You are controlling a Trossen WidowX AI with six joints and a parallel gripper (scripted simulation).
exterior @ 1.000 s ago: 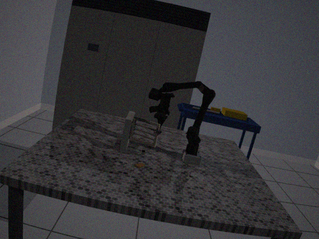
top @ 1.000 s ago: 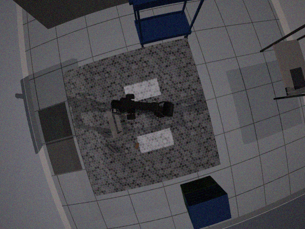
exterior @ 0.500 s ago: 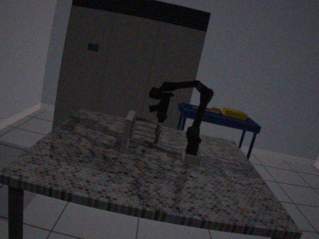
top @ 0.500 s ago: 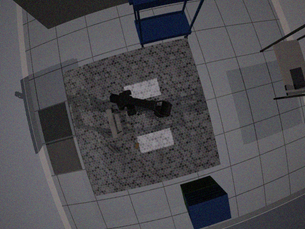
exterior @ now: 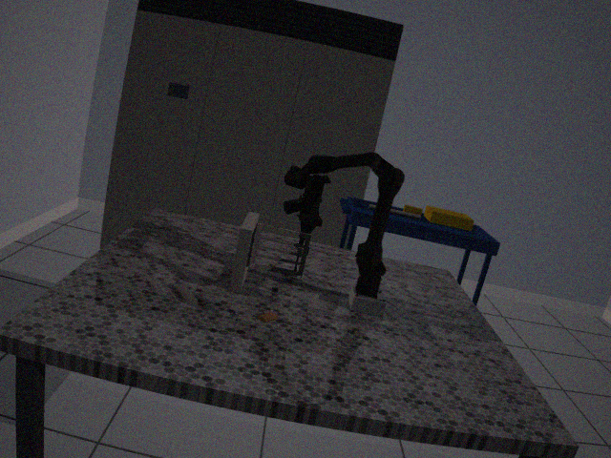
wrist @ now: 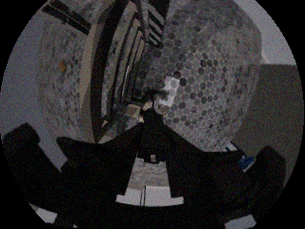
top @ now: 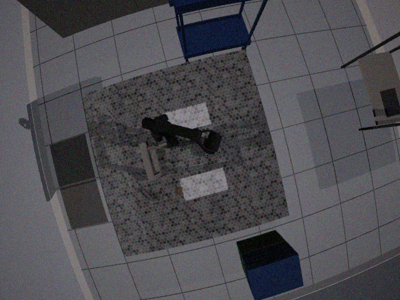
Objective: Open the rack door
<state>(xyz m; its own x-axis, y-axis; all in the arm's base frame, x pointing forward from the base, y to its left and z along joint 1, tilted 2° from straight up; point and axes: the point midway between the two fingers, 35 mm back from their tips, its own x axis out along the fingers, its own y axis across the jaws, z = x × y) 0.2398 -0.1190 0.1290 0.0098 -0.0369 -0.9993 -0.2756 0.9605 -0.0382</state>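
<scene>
My gripper tip is now 1 cm short of the dark handle and 2 cm above it. From my gripper tip the other things lie so: orange piece 1 cm ahead, 40 cm to the left, 13 cm below.
</scene>
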